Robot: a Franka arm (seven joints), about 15 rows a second.
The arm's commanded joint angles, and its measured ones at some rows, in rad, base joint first. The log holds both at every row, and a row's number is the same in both.
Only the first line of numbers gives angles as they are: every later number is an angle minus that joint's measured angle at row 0.
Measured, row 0:
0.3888 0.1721 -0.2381 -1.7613 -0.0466 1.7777 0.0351
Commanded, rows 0 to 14:
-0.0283 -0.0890 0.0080 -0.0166 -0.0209 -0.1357 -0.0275
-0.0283 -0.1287 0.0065 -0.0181 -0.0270 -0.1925 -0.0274
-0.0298 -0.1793 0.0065 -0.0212 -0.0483 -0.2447 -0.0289
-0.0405 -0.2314 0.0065 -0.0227 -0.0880 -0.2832 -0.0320
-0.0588 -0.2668 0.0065 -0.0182 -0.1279 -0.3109 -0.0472
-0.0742 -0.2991 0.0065 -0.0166 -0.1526 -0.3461 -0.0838
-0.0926 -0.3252 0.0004 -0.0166 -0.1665 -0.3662 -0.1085
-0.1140 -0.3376 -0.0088 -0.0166 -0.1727 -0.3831 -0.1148
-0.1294 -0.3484 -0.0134 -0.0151 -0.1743 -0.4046 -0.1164
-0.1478 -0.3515 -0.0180 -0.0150 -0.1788 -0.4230 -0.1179
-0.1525 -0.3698 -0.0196 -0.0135 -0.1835 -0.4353 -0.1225
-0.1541 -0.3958 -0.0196 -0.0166 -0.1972 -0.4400 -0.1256
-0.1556 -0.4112 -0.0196 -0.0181 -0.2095 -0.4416 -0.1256
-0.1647 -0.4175 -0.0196 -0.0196 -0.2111 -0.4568 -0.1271
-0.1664 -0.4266 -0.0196 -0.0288 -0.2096 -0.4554 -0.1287
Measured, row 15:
-0.1529 -0.3870 -0.0317 0.0004 -0.1930 -0.4395 -0.1188
